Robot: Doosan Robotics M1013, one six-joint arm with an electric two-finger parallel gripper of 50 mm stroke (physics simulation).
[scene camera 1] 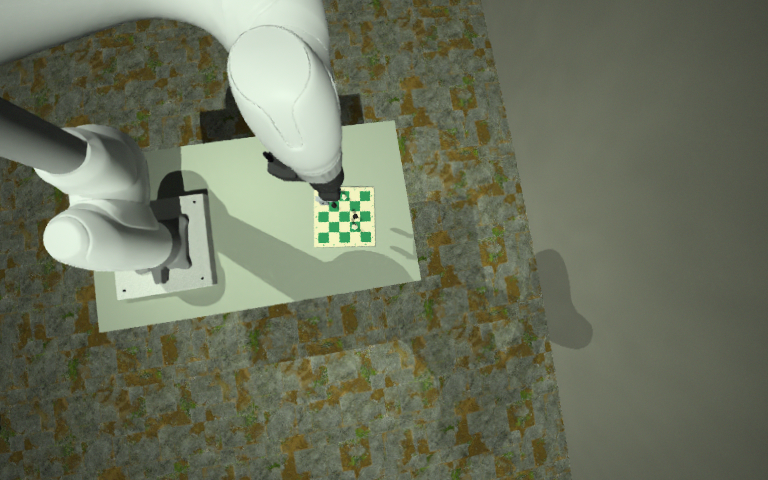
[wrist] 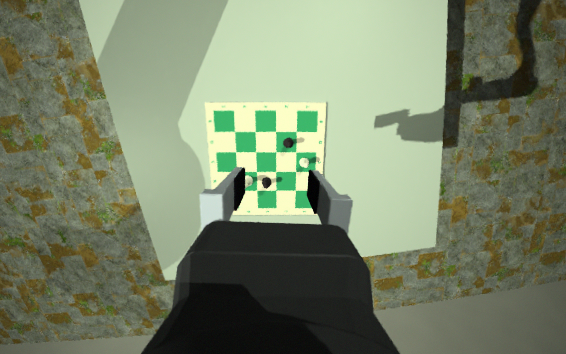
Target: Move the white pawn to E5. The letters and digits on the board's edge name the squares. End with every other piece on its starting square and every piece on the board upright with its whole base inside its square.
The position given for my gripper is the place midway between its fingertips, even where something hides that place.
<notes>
In view: my gripper (wrist: 276, 181) and a chessboard (scene camera 1: 332, 226).
The chessboard also shows in the wrist view (wrist: 240, 134).
</notes>
